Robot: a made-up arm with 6 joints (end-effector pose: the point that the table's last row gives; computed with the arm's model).
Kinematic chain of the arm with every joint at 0, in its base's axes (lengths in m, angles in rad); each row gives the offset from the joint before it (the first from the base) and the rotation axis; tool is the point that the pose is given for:
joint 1: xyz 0 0 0.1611 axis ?
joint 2: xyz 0 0 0 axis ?
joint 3: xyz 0 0 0.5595 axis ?
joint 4: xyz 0 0 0 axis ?
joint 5: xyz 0.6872 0 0 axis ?
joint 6: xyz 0 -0.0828 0 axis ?
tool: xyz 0 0 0
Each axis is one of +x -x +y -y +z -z.
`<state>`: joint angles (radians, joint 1 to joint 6).
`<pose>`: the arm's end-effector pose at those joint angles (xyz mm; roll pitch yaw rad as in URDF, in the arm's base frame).
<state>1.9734 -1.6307 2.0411 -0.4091 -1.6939 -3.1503</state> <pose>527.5 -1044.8 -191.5 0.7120 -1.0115 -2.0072</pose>
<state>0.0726 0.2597 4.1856 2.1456 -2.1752 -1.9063</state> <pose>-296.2 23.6 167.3 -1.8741 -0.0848 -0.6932</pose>
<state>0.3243 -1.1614 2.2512 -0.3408 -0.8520 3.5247</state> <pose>-1096.3 -450.9 226.5 -0.0002 -0.5319 -3.1135</pose>
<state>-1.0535 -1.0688 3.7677 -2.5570 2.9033 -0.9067</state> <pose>-162.9 425.9 -257.3 1.1081 -1.2223 2.4795</pose>
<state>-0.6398 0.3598 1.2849 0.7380 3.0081 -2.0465</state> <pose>417.5 -387.1 1267.2 -0.4584 0.8217 2.3699</pose>
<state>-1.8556 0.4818 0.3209 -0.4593 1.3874 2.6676</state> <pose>-333.0 -873.3 510.6 -1.7265 -0.9986 -2.7913</pose>
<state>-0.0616 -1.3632 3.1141 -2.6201 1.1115 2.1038</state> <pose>-741.8 117.7 -382.3 -2.2239 0.2528 -2.7238</pose>
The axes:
joint 1: +z
joint 2: +y
joint 3: -y
joint 4: -x
joint 5: -y
joint 6: -x

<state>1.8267 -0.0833 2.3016 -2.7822 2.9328 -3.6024</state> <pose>58.2 -528.7 1211.6 0.7673 0.5592 1.7406</pose>
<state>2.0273 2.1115 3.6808 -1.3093 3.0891 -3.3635</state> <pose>-227.9 512.7 560.2 0.1946 1.5179 0.1677</pose>
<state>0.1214 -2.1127 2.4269 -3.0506 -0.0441 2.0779</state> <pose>-610.4 8.6 -803.1 -2.1997 1.4419 -3.0514</pose>
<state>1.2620 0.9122 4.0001 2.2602 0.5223 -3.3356</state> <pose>-125.3 -219.5 476.6 -1.9737 -0.3719 -2.3055</pose>
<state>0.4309 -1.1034 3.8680 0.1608 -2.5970 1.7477</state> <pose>-248.1 -204.0 -247.7 1.4510 -0.7696 -2.5949</pose>
